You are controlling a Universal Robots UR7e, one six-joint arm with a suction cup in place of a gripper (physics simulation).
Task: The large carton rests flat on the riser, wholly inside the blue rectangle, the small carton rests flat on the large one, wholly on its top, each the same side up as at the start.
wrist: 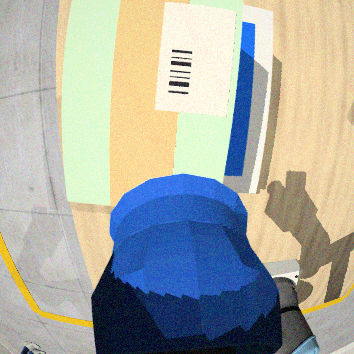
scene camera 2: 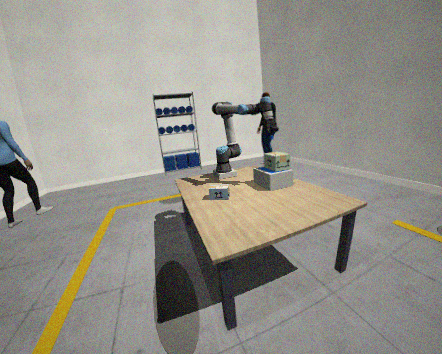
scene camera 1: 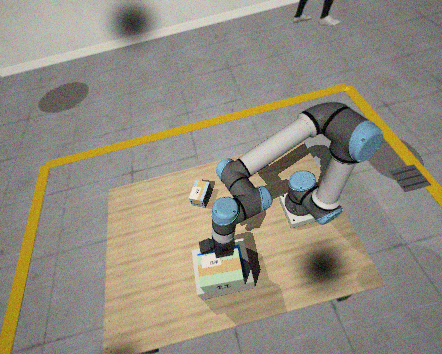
Scene:
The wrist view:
my suction cup
large carton: on a grey riser
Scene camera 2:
grey riser
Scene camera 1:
large carton
grey riser

